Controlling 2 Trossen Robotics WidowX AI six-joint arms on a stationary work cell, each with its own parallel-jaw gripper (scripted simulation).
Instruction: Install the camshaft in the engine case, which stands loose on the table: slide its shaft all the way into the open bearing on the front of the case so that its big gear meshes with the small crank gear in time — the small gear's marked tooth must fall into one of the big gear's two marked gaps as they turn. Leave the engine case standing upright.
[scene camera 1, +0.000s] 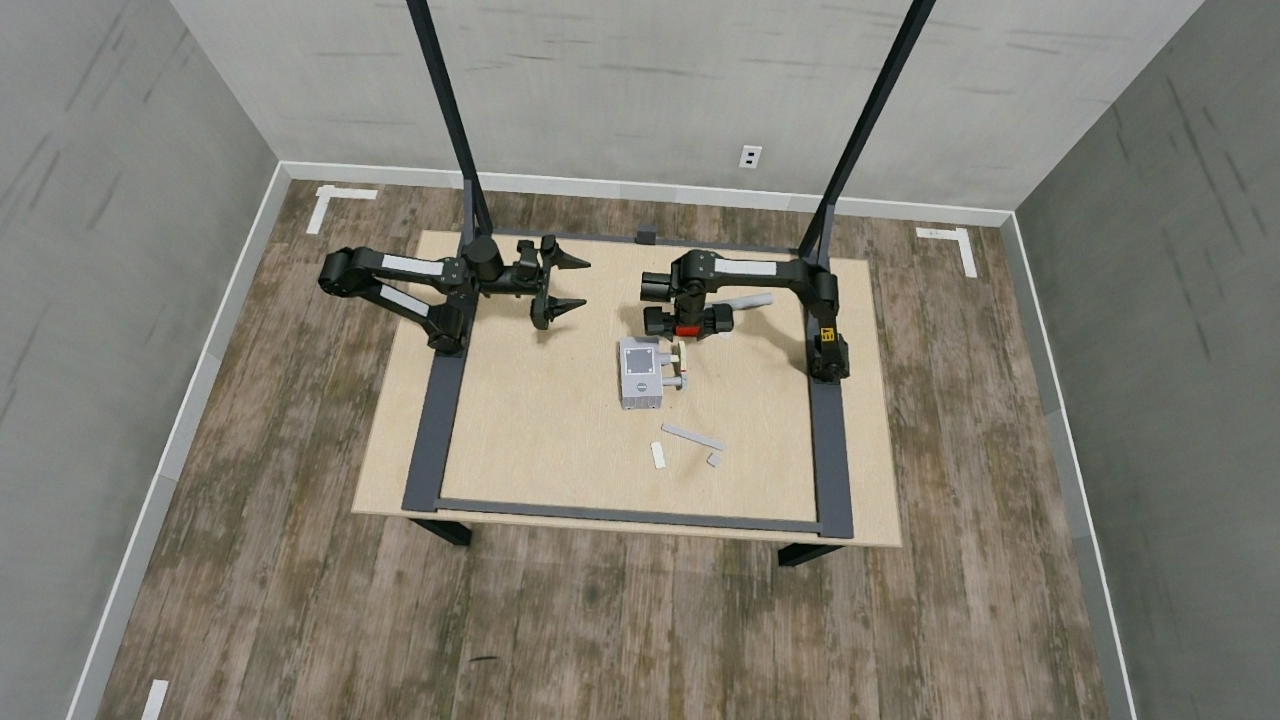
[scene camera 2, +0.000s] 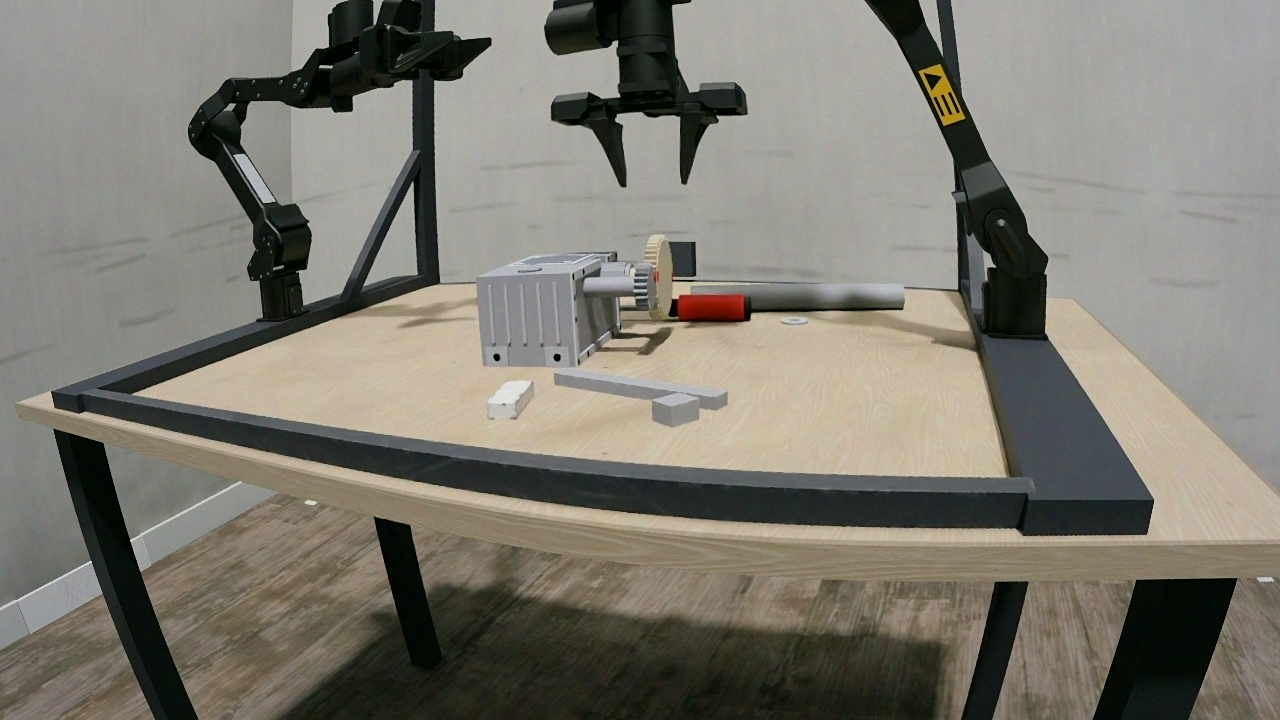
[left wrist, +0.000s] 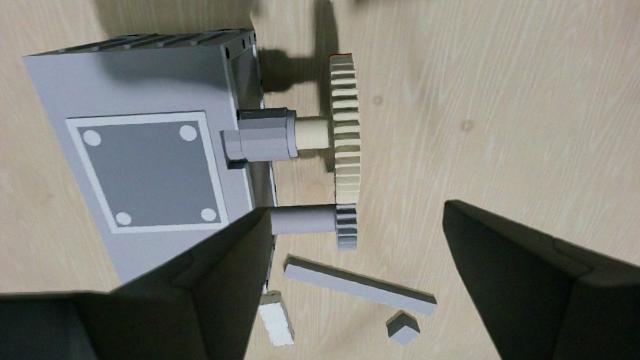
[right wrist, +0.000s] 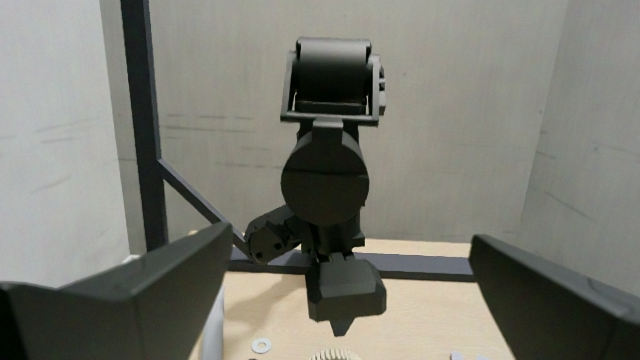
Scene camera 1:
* my left gripper: 684, 340
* my right gripper: 588, 283
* grey engine case: 640, 361
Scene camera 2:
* my left gripper: 653, 185
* my right gripper: 472, 38
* grey engine case: 557, 316
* grey bar: 711, 399
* white block: 512, 397
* red screwdriver: 687, 307
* camshaft: 657, 252
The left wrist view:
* my left gripper: 356, 216
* grey engine case: 169, 138
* grey bar: 298, 269
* white block: 273, 309
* camshaft: 341, 130
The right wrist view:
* my left gripper: 335, 315
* my right gripper: 351, 240
